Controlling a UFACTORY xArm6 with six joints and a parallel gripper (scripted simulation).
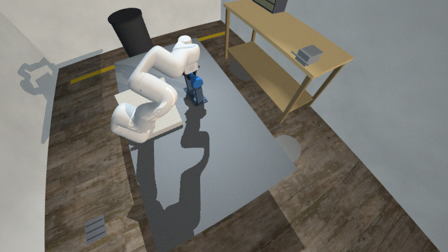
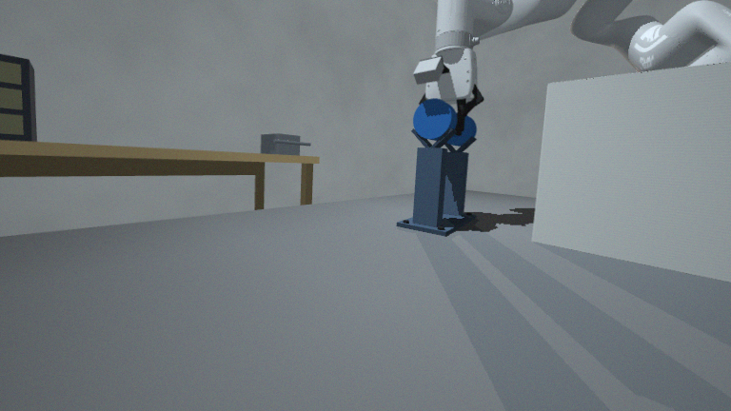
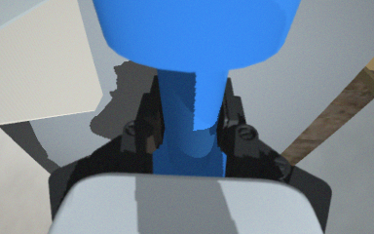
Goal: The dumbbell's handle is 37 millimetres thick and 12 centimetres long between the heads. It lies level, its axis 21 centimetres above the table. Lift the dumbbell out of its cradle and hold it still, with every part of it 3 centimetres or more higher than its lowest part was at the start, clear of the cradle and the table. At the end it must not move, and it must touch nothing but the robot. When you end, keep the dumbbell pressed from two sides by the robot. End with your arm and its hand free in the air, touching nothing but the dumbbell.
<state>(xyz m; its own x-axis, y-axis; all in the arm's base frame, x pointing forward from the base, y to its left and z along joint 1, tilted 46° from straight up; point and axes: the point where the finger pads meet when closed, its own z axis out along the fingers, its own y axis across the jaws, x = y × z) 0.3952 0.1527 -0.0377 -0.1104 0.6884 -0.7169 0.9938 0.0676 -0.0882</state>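
Now: hand 12 cm above the dark blue cradle. Round my hand: blue dumbbell right at my hand.
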